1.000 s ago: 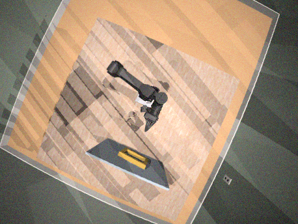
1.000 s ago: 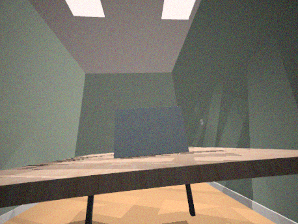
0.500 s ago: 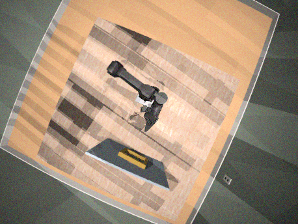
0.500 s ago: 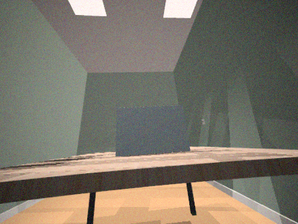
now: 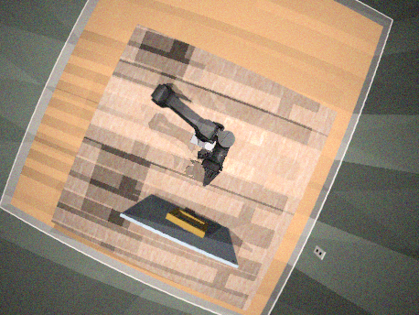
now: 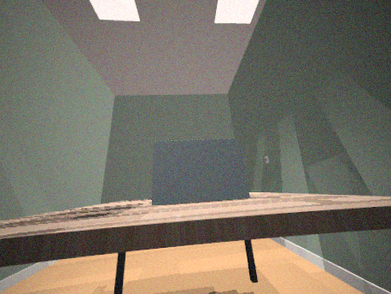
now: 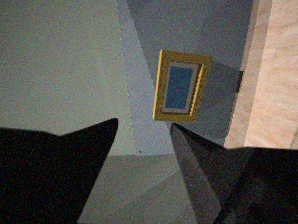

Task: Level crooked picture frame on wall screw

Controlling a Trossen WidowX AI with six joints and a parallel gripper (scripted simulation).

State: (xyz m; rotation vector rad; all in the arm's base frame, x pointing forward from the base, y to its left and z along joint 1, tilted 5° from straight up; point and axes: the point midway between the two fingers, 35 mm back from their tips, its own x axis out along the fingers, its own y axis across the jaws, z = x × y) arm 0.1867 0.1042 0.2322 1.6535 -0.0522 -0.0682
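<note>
Right now my gripper tip is 200 mm short of the picture frame, 90 mm above it and 10 mm to the left of it. Round my gripper tip: grey wall panel: 210 mm ahead, 110 mm below, 20 mm to the right.
</note>
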